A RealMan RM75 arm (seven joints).
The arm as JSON. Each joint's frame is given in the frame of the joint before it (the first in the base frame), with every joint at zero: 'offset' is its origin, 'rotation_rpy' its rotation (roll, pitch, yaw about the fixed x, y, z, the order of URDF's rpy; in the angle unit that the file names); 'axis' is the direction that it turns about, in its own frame. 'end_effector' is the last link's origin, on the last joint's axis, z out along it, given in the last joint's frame.
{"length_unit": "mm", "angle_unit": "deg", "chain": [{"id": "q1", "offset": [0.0, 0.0, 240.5], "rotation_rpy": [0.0, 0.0, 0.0], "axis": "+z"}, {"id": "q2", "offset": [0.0, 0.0, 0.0], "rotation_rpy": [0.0, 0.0, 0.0], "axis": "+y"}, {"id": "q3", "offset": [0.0, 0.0, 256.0], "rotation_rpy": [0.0, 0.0, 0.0], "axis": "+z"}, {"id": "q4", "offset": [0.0, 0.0, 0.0], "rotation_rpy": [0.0, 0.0, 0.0], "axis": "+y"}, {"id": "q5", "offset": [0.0, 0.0, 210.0], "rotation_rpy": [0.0, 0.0, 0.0], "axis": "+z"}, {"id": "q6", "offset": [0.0, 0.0, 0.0], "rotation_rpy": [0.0, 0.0, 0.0], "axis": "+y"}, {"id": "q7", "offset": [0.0, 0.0, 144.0], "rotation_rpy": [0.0, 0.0, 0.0], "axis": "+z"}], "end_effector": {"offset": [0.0, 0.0, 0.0], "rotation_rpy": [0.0, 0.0, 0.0]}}
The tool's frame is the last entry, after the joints.
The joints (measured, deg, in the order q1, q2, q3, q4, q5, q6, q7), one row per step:
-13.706 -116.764 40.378 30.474 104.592 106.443 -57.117
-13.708 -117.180 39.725 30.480 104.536 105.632 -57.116
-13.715 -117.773 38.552 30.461 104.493 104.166 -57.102
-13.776 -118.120 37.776 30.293 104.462 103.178 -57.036
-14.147 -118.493 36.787 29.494 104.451 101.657 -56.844
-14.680 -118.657 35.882 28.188 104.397 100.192 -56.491
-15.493 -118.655 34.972 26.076 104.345 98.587 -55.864
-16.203 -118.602 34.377 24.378 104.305 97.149 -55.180
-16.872 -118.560 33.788 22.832 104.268 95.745 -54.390
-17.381 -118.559 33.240 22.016 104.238 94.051 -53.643
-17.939 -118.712 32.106 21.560 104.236 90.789 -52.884
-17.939 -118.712 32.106 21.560 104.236 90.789 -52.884
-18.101 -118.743 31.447 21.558 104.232 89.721 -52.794
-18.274 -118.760 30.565 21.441 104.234 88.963 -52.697
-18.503 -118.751 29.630 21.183 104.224 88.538 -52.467
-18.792 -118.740 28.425 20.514 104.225 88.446 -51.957
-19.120 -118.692 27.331 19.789 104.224 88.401 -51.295
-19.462 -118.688 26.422 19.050 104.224 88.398 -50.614
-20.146 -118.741 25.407 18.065 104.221 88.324 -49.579
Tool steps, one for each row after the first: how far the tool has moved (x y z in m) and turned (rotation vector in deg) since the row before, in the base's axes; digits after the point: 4 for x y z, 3 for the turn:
-0.0003 0.0017 -0.0016 0.832 -0.036 0.818
-0.0014 0.0030 -0.0020 1.456 0.101 1.505
-0.0010 0.0021 -0.0014 0.926 0.032 1.015
-0.0011 0.0035 -0.0030 1.023 -0.078 1.431
-0.0011 0.0035 -0.0032 0.828 -0.207 1.357
-0.0008 0.0038 -0.0045 0.627 -0.401 1.404
-0.0007 0.0034 -0.0038 0.491 -0.048 0.985
-0.0006 0.0033 -0.0035 0.557 0.095 0.848
-0.0017 0.0041 -0.0020 0.874 0.771 0.865
-0.0048 0.0073 -0.0016 1.788 1.784 2.049
0.0000 0.0000 0.0000 0.000 0.000 0.000
-0.0021 0.0028 0.0007 0.817 0.534 0.876
-0.0016 0.0024 0.0011 0.873 0.202 0.799
-0.0008 0.0022 0.0011 0.849 -0.035 0.504
0.0001 0.0015 0.0005 0.913 -0.452 0.321
0.0004 0.0015 0.0004 0.866 -0.367 0.118
0.0010 0.0013 -0.0004 0.693 -0.383 -0.026
0.0028 0.0029 -0.0014 0.811 -0.390 -0.380

